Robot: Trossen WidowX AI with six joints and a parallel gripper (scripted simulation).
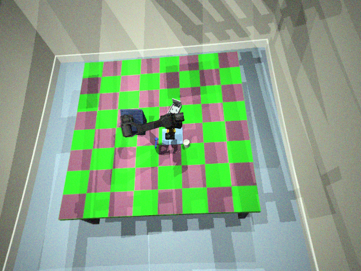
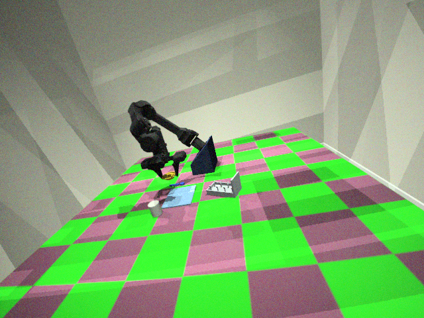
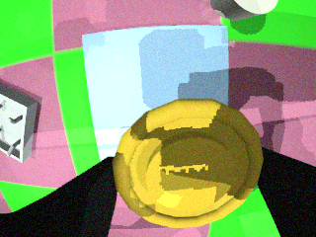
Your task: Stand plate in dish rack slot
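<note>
My gripper tip is now 22 cm to the right of the grey dish rack, 8 cm above it and 1 cm past it. The rest, counted from my gripper tip: light blue mat: 10 cm below, 1 cm to the left, 1 cm behind; yellow plate: 1 cm above; white cup: 10 cm ahead, 8 cm below, 5 cm to the right.
</note>
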